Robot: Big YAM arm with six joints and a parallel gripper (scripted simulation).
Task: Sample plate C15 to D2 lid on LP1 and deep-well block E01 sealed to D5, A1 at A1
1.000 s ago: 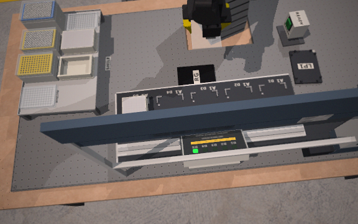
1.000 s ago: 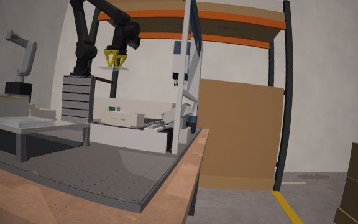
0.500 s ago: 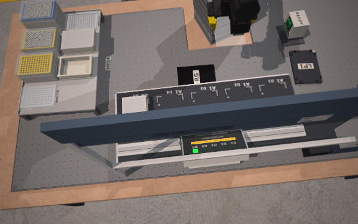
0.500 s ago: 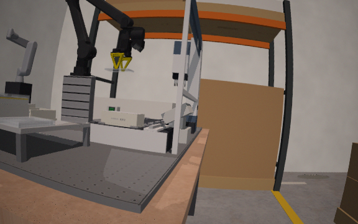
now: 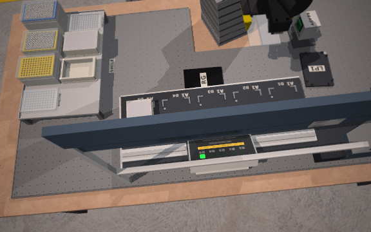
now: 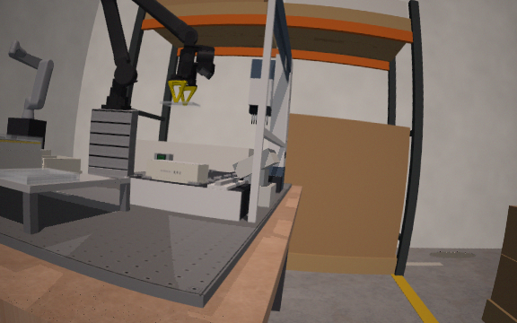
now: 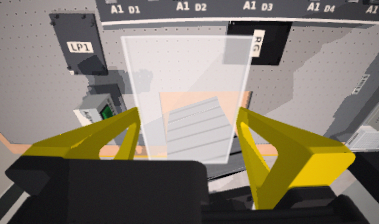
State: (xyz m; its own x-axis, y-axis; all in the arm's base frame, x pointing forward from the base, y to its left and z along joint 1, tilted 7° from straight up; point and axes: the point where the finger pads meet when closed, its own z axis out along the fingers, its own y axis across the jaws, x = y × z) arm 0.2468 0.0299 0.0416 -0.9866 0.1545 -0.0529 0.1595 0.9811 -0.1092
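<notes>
My hand is 29 cm above the lid park LP1, 26 cm to the right of it and 4 cm short of it. Round my hand: clear plate lid (1 cm below); ready key (23 cm to the left, 21 cm below, 12 cm behind); black regrip nest RG (29 cm below, 16 cm to the right, 2 cm behind).
</notes>
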